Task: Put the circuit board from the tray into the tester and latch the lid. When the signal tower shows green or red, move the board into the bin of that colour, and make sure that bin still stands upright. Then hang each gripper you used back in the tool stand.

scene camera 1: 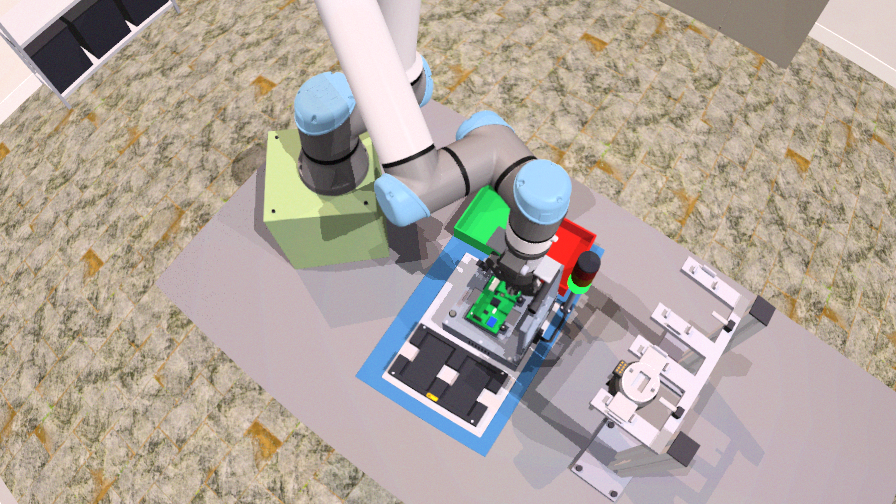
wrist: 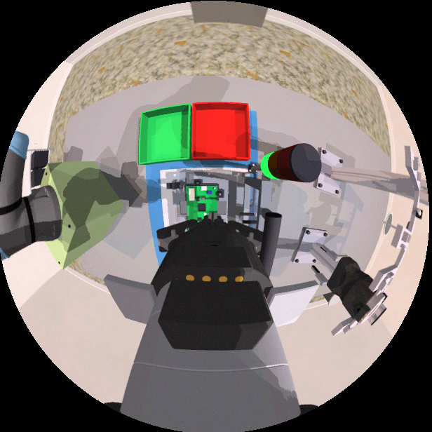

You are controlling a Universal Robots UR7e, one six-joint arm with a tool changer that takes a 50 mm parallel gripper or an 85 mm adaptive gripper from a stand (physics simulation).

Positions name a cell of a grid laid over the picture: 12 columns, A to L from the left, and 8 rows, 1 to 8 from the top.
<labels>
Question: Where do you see an adaptive gripper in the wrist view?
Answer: F5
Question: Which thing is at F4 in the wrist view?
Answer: A green circuit board.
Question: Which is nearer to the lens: the clear lid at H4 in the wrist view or the parallel gripper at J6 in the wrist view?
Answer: The clear lid.
</labels>
